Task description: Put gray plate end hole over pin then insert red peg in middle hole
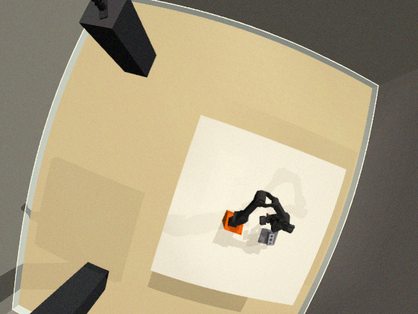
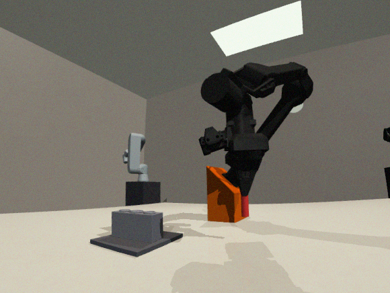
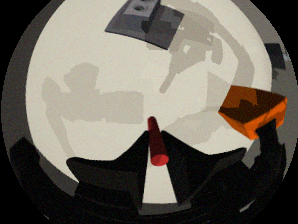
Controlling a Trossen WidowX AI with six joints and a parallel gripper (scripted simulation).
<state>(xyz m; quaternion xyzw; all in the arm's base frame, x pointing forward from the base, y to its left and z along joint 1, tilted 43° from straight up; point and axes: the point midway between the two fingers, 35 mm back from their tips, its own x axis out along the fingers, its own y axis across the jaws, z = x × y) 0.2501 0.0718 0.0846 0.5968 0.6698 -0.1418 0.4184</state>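
Right now the plate is 19 cm to the right of my gripper tip, 10 cm ahead of it and 4 cm below it. From my gripper tip the other things lie so: red peg: right at my gripper tip; base: 17 cm to the right, 10 cm ahead, 8 cm below.
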